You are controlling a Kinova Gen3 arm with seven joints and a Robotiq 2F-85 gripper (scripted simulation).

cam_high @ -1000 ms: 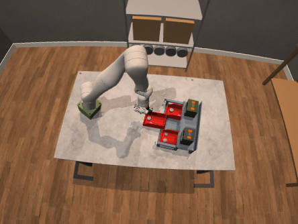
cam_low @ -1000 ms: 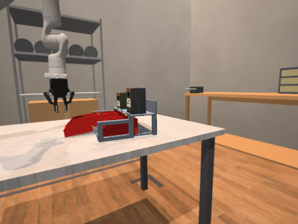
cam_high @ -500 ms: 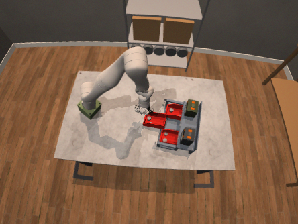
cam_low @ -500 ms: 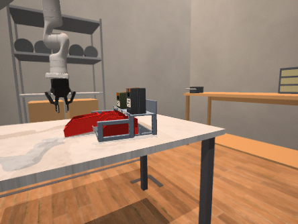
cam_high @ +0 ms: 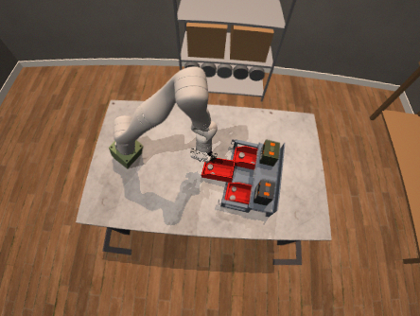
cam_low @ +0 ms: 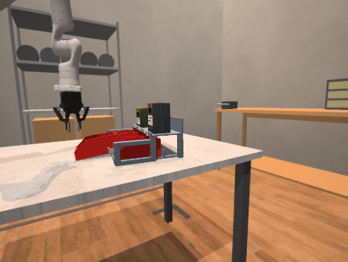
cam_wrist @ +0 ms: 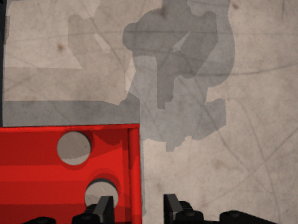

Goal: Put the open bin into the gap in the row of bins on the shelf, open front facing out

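My hand is 110 mm above the grey round part, 60 mm short of it and 30 mm to the left of it. From my hand the other things lie so: black tool case (320 mm ahead, 130 mm to the right, 30 mm above); then grey shelf (260 mm ahead, 60 mm below, 10 mm to the right).
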